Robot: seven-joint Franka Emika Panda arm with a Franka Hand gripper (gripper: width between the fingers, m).
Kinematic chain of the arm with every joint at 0, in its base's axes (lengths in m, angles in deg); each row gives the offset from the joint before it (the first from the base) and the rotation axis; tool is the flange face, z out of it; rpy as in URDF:
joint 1: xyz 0 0 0.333 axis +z
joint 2: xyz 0 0 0 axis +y
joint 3: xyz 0 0 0.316 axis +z
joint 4: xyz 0.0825 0 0 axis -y
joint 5: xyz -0.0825 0 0.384 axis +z
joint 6: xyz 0 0 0 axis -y
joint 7: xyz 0.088 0 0 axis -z
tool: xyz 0 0 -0.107 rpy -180 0 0
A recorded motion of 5 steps. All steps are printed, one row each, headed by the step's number.
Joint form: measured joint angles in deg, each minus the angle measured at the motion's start. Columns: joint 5, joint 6, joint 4, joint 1, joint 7, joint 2, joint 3.
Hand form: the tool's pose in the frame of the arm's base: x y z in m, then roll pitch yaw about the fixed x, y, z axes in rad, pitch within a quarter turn. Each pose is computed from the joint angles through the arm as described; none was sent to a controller.
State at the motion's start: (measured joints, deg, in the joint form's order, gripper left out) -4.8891 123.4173 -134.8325 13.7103 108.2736 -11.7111 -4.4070
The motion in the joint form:
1: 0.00 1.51 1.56 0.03 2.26 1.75 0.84
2: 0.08 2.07 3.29 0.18 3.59 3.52 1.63
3: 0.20 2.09 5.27 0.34 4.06 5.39 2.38
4: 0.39 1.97 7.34 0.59 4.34 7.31 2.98
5: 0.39 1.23 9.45 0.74 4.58 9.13 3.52
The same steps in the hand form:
1: 0.4769 0.0819 0.4120 -3.0954 -0.0473 -1.7040
2: 0.4861 0.0921 0.4117 -3.0848 -0.0453 -1.7119
3: 0.4954 0.1023 0.4113 -3.0818 -0.0452 -1.7057
4: 0.5047 0.1123 0.4105 -3.0813 -0.0441 -1.6979
5: 0.5131 0.1207 0.4097 -3.0878 -0.0482 -1.6906

